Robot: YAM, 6 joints.
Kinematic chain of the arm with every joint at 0, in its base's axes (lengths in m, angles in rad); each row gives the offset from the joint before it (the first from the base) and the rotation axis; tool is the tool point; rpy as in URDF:
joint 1: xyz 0 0 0.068 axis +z
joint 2: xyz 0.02 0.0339 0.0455 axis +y
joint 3: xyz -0.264 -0.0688 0 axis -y
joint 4: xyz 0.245 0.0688 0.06 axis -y
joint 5: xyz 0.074 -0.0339 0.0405 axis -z
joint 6: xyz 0.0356 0 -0.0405 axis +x
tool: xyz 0 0 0 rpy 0 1.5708 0
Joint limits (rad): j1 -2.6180..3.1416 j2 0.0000..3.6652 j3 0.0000..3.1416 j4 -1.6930..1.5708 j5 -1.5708..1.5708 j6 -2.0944..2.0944
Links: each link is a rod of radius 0.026 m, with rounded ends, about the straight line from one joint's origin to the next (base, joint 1, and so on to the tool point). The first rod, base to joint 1, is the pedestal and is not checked.
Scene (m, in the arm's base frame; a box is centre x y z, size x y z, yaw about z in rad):
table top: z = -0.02
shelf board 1: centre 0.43 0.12 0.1 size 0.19 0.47 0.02 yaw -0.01
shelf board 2: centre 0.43 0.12 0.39 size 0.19 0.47 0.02 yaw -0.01
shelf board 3: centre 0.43 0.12 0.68 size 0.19 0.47 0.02 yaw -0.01
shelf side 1: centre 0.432 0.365 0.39 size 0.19 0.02 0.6 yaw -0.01
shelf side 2: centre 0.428 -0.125 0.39 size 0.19 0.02 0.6 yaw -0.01
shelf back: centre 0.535 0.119 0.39 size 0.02 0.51 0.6 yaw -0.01
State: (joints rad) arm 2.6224 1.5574 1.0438 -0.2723 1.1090 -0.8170
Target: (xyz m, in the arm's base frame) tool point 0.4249 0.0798 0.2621
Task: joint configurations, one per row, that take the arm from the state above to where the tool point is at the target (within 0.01 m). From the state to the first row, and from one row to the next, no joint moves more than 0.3 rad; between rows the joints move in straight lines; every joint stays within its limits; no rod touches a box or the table.
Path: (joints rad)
1: 2.3271 1.6017 1.0957 -0.2507 1.1099 -0.8170
2: 2.0317 1.6460 1.1476 -0.2291 1.1108 -0.8170
3: 1.7364 1.6903 1.1995 -0.2075 1.1117 -0.8170
4: 1.4410 1.7346 1.2514 -0.1859 1.1126 -0.8170
5: 1.1457 1.7788 1.3033 -0.1643 1.1135 -0.8170
6: 0.8504 1.8231 1.3552 -0.1427 1.1144 -0.8170
7: 0.5550 1.8674 1.4072 -0.1211 1.1153 -0.8170
8: 0.2597 1.9117 1.4591 -0.0996 1.1162 -0.8170

